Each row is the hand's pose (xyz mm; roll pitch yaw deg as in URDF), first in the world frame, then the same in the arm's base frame.
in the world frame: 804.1 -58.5 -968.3 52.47 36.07 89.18
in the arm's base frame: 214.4 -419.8 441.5 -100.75 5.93 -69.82
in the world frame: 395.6 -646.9 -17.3 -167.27 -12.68 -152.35
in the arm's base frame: -320.4 546.9 -2.3 -37.66 14.28 166.78
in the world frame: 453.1 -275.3 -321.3 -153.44 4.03 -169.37
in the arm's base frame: -121.5 106.2 -4.9 -18.67 15.78 -168.64
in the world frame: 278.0 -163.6 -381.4 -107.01 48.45 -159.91
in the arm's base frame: -223.8 -52.1 -110.8 21.94 -20.94 -141.87
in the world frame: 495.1 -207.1 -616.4 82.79 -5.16 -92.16
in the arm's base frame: -85.2 -145.0 165.6 -130.36 -32.28 127.54
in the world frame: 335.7 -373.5 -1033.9 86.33 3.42 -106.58
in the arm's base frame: -352.5 -394.4 471.8 -137.16 -30.01 146.98
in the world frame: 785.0 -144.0 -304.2 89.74 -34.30 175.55
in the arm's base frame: 231.3 122.9 49.2 -155.25 50.48 164.50
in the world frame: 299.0 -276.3 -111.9 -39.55 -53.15 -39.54
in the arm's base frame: -230.8 223.5 -209.6 151.60 5.08 72.45
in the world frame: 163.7 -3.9 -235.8 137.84 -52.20 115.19
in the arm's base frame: -226.5 -71.2 -354.6 101.06 76.78 52.17
